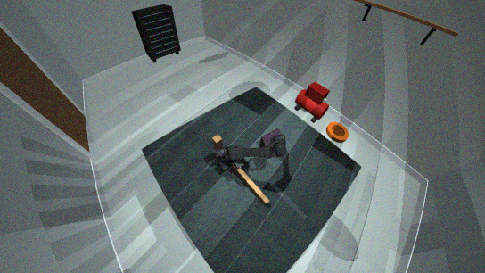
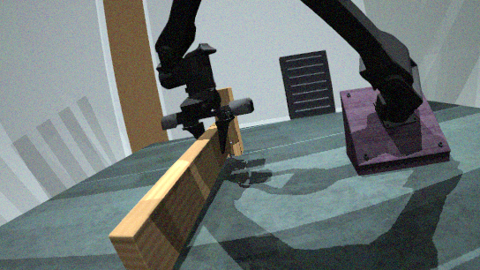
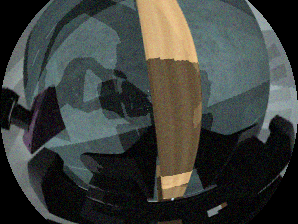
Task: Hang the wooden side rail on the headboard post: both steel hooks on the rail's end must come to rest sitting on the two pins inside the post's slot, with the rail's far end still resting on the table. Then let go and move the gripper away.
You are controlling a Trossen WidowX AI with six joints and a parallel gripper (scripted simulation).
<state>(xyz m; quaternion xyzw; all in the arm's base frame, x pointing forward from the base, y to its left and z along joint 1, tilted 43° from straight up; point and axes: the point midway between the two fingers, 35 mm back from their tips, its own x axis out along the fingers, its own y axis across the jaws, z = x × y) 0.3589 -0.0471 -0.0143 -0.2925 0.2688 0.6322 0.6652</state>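
Now: gripper tip 160 mm to the left of the headboard post and 40 mm below it.
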